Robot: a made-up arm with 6 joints.
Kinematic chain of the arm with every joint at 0, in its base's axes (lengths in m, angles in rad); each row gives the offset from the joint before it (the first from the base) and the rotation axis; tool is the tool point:
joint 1: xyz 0 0 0.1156 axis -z
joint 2: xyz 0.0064 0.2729 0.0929 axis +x
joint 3: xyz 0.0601 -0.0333 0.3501 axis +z
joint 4: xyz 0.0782 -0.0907 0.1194 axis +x
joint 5: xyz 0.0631 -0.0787 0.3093 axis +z
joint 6: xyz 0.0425 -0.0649 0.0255 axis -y
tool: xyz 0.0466 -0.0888 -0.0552
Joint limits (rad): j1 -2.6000..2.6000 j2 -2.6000..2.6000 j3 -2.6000..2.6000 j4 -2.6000..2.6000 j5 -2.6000..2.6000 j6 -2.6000..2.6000
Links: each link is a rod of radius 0.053 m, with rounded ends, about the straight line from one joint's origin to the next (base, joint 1, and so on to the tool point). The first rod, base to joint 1, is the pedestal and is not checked.
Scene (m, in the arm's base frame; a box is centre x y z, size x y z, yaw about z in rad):
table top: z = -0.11
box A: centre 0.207 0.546 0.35 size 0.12 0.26 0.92 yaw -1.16
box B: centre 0.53 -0.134 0 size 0.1 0.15 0.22 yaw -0.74
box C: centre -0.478 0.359 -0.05 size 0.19 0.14 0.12 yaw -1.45
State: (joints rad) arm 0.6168 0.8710 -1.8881 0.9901 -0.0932 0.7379
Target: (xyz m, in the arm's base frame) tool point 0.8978 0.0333 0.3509
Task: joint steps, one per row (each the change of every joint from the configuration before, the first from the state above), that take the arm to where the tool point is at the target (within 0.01 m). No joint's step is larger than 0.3 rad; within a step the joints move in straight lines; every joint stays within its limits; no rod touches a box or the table.
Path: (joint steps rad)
1: 0.0779 -0.2725 -0.1026 -0.2597 -0.0514 0.1365
2: 0.0779 -0.2725 -0.1026 -0.2596 -0.0514 0.1365
3: 0.0778 -0.2725 -0.1026 -0.2597 -0.0514 0.1365
4: 0.0779 -0.2725 -0.1026 -0.2596 -0.0514 0.1366
5: 0.2487 -0.1223 -0.0753 0.2354 -0.0597 -0.0938
6: 0.2487 -0.1222 -0.0754 0.2355 -0.0597 -0.0937
7: 0.2486 -0.1222 -0.0754 0.2354 -0.0597 -0.0937
8: 0.2487 -0.1223 -0.0754 0.2355 -0.0597 -0.0938

